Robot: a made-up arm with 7 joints. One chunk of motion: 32 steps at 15 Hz.
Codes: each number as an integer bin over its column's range. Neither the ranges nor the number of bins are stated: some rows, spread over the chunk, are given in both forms.
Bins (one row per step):
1: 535 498 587 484 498 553 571
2: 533 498 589 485 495 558 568
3: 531 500 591 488 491 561 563
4: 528 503 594 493 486 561 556
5: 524 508 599 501 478 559 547
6: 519 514 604 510 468 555 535
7: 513 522 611 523 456 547 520
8: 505 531 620 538 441 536 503
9: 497 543 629 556 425 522 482
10: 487 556 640 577 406 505 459
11: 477 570 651 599 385 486 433
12: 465 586 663 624 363 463 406
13: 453 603 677 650 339 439 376
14: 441 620 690 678 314 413 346
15: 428 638 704 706 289 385 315
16: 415 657 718 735 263 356 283
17: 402 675 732 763 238 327 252
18: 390 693 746 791 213 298 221
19: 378 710 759 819 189 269 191
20: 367 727 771 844 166 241 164
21: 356 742 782 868 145 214 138
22: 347 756 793 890 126 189 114
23: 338 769 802 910 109 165 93
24: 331 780 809 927 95 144 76
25: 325 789 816 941 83 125 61
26: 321 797 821 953 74 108 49
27: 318 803 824 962 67 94 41
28: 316 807 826 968 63 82 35
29: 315 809 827 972 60 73 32
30: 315 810 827 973 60 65 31
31: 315 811 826 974 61 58 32
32: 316 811 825 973 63 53 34
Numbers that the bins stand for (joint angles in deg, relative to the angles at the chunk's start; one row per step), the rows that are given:
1: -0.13 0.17 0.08 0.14 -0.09 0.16 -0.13
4: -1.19 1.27 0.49 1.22 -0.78 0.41 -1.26
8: -4.67 7.41 2.00 6.62 -3.40 -0.37 -5.24
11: -8.90 15.95 3.80 13.95 -6.65 -1.92 -10.49
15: -16.31 30.86 6.87 26.80 -12.22 -5.05 -19.35
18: -22.05 42.92 9.31 37.02 -16.63 -7.75 -26.41
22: -28.55 56.73 12.04 48.91 -21.68 -11.14 -34.44
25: -31.88 63.96 13.38 55.03 -24.18 -13.12 -38.42
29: -33.39 68.35 14.01 58.76 -25.52 -14.73 -40.60
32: -33.24 68.79 13.90 58.88 -25.34 -15.36 -40.45
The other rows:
2: -0.44 0.17 0.20 0.26 -0.26 0.32 -0.36
3: -0.74 0.61 0.31 0.62 -0.49 0.41 -0.73
5: -1.80 2.36 0.78 2.18 -1.25 0.35 -1.93
6: -2.55 3.68 1.07 3.26 -1.83 0.22 -2.83
7: -3.46 5.43 1.47 4.82 -2.53 -0.03 -3.96
9: -5.88 10.04 2.52 8.79 -4.33 -0.80 -6.81
10: -7.39 12.89 3.16 11.31 -5.43 -1.33 -8.54
12: -10.71 19.46 4.49 16.95 -7.92 -2.63 -12.52
13: -12.53 23.19 5.31 20.08 -9.32 -3.38 -14.77
14: -14.34 26.92 6.06 23.44 -10.77 -4.18 -17.02
16: -18.27 35.03 7.69 30.29 -13.73 -5.95 -21.75
17: -20.24 38.97 8.50 33.65 -15.18 -6.85 -24.08
19: -23.86 46.65 10.07 40.38 -18.03 -8.65 -28.66
20: -25.53 50.37 10.76 43.38 -19.36 -9.52 -30.69
21: -27.19 53.66 11.40 46.26 -20.58 -10.36 -32.64
23: -29.91 59.58 12.56 51.31 -22.67 -11.88 -36.02
24: -30.97 61.99 12.97 53.35 -23.48 -12.53 -37.29
26: -32.48 65.72 13.67 56.47 -24.70 -13.65 -39.32
27: -32.93 67.03 13.84 57.56 -25.11 -14.08 -39.92
28: -33.24 67.91 13.96 58.28 -25.34 -14.46 -40.37
30: -33.39 68.57 14.01 58.88 -25.52 -14.98 -40.67
31: -33.39 68.79 13.96 59.00 -25.46 -15.20 -40.60

